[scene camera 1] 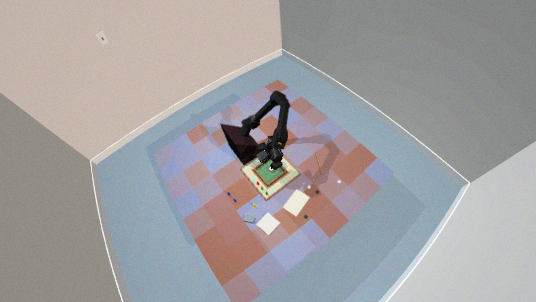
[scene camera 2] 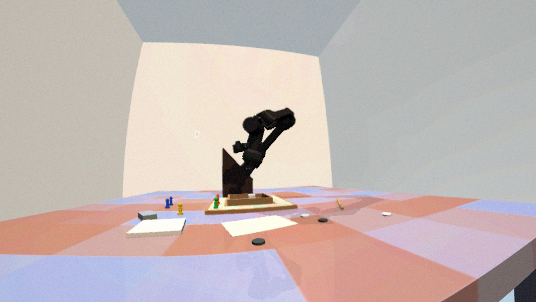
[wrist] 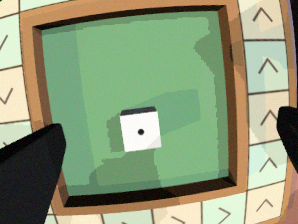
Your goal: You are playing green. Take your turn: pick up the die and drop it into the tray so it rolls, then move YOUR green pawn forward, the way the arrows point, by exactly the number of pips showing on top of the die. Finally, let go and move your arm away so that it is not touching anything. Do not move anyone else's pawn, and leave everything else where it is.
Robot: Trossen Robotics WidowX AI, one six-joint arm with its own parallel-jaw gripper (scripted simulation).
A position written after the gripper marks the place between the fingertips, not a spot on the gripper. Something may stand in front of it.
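Gripper (wrist: 173, 126) open, holding nothing; a white die (wrist: 140, 127) is present as well.
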